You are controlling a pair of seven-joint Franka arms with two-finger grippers.
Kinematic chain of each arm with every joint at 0, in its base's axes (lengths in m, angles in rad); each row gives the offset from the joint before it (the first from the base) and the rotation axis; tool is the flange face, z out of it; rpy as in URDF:
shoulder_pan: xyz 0 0 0.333 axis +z
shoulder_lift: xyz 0 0 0 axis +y
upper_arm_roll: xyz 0 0 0.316 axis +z
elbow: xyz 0.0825 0 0 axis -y
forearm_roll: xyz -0.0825 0 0.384 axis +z
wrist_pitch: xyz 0 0 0 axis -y
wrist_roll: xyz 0.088 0 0 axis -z
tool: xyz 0 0 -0.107 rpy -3.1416 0 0
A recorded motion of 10 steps. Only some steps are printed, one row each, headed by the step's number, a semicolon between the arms.
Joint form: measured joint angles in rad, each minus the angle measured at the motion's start. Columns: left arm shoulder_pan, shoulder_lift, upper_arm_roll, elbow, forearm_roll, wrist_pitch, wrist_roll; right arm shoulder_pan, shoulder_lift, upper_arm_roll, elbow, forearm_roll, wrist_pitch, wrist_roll.
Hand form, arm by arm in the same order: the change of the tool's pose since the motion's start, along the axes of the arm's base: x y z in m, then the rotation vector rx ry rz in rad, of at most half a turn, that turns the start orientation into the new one. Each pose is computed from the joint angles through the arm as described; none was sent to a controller.
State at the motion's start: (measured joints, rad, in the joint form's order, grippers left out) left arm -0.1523 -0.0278 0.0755 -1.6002 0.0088 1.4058 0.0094; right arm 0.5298 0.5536 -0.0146 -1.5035 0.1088 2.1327 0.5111
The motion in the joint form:
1: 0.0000 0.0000 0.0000 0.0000 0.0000 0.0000 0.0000; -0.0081 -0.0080 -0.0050 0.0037 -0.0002 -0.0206 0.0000
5: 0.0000 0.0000 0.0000 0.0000 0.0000 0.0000 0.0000; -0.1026 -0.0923 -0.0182 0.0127 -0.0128 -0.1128 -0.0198
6: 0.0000 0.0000 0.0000 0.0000 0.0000 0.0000 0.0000; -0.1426 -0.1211 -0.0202 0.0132 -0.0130 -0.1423 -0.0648
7: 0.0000 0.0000 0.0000 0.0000 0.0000 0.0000 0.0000; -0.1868 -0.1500 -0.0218 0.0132 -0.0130 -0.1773 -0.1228
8: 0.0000 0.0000 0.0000 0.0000 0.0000 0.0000 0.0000; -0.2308 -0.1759 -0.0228 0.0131 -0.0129 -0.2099 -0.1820
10: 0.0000 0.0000 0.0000 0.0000 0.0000 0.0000 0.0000; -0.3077 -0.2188 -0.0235 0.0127 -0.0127 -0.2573 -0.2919
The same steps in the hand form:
1: 0.0000 0.0000 0.0000 0.0000 0.0000 0.0000; 0.0029 -0.0081 0.0055 -0.0057 0.0068 -0.0104
5: 0.0000 0.0000 0.0000 0.0000 0.0000 0.0000; 0.0248 -0.0794 0.0604 -0.0161 -0.0016 -0.0841
6: 0.0000 0.0000 0.0000 0.0000 0.0000 0.0000; 0.0306 -0.1080 0.0778 -0.0169 -0.0055 -0.0789
7: 0.0000 0.0000 0.0000 0.0000 0.0000 0.0000; 0.0349 -0.1394 0.0944 -0.0197 -0.0049 -0.0642
8: 0.0000 0.0000 0.0000 0.0000 0.0000 0.0000; 0.0376 -0.1702 0.1090 -0.0223 -0.0035 -0.0477
10: 0.0000 0.0000 0.0000 0.0000 0.0000 0.0000; 0.0393 -0.2231 0.1332 -0.0244 -0.0084 -0.0122

